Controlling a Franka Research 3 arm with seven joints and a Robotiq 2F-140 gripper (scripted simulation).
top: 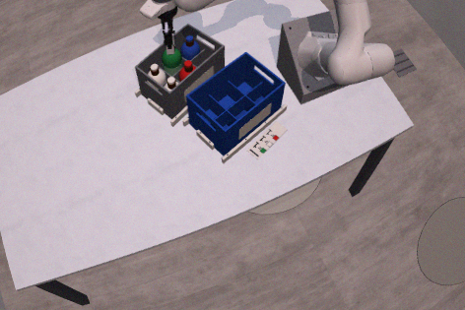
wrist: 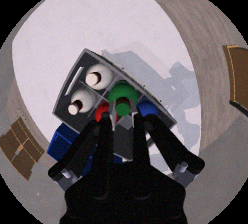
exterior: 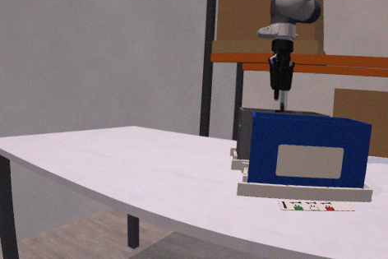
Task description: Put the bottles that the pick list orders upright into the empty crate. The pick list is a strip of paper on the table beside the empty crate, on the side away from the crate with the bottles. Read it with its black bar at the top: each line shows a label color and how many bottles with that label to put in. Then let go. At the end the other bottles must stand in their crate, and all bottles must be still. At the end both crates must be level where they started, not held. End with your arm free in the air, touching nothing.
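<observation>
Right now the green bottle is 80 mm below my hand. From my hand the other things lie so: blue bottle 120 mm below, 80 mm behind, 40 mm to the right; grey crate 130 mm below, 40 mm to the left, 20 mm behind; red bottle 120 mm below, 70 mm to the left, 40 mm behind.
</observation>
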